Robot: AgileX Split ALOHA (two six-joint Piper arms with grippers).
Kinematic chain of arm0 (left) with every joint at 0, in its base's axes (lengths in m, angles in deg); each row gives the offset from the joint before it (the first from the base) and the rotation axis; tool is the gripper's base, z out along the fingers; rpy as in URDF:
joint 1: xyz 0 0 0.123 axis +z
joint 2: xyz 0 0 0 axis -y
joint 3: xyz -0.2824 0 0.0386 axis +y
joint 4: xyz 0.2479 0 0.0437 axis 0.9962 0 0.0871
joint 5: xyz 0 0 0 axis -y
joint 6: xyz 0.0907 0 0.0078 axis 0.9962 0 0.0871
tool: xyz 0 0 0 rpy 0 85 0
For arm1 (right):
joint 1: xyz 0 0 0.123 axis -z
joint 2: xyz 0 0 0 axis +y
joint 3: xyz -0.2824 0 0.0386 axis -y
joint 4: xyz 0.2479 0 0.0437 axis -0.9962 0 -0.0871
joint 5: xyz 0 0 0 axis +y
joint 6: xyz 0.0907 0 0.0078 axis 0.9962 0 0.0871
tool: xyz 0 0 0 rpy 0 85 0
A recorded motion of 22 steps. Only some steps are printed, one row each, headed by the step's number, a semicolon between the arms.
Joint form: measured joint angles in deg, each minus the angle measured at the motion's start. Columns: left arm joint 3, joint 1, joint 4, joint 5, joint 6, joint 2; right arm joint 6, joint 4, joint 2, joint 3, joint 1, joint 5.
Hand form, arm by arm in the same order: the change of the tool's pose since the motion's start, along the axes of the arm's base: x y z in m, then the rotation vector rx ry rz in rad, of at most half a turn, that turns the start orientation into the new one. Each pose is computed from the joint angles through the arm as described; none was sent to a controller.
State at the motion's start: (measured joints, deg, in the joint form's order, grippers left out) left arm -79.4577 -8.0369 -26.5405 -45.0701 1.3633 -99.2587; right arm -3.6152 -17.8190 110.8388 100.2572 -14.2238 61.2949
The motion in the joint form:
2: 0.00 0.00 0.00 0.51 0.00 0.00; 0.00 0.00 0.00 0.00 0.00 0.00
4: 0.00 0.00 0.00 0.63 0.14 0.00; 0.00 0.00 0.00 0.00 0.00 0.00
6: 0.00 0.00 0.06 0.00 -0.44 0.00; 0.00 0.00 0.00 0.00 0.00 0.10
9: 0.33 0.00 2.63 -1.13 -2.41 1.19; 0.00 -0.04 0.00 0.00 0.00 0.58
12: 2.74 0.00 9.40 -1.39 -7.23 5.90; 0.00 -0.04 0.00 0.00 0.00 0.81
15: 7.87 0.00 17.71 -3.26 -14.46 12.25; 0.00 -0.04 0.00 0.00 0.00 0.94
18: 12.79 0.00 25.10 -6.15 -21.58 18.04; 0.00 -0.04 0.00 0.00 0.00 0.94
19: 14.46 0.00 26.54 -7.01 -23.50 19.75; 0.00 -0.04 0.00 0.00 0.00 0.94
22: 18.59 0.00 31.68 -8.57 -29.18 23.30; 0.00 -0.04 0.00 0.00 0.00 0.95
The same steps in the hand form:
2: 0.0007 0.0002 0.0004 -0.0001 -0.0080 0.0038; 0.0000 0.0000 0.0000 0.0000 0.0000 0.0000
4: 0.0009 0.0002 0.0004 0.0010 -0.0109 0.0028; 0.0000 0.0000 0.0000 0.0000 0.0000 0.0000
6: 0.0000 0.0001 0.0000 -0.0026 0.0028 0.0058; -0.0001 0.0000 -0.0001 -0.0004 0.0016 0.0005
9: -0.0055 0.0030 0.0041 0.0226 0.0126 0.0141; -0.0009 0.0000 -0.0003 -0.0014 0.0096 0.0030
12: -0.0236 0.0128 0.0186 0.0903 -0.0117 0.0555; -0.0012 -0.0001 -0.0004 -0.0022 0.0133 0.0042
15: -0.0541 0.0262 0.0257 0.1692 0.0099 0.1244; -0.0014 -0.0001 -0.0005 -0.0027 0.0154 0.0049
18: -0.0839 0.0392 0.0281 0.2399 0.0466 0.2020; -0.0014 -0.0001 -0.0005 -0.0027 0.0154 0.0049
19: -0.0932 0.0423 0.0273 0.2513 0.0617 0.2256; -0.0014 -0.0001 -0.0005 -0.0027 0.0154 0.0049
22: -0.1129 0.0517 0.0222 0.2995 0.0930 0.2974; -0.0014 -0.0001 -0.0005 -0.0027 0.0156 0.0050

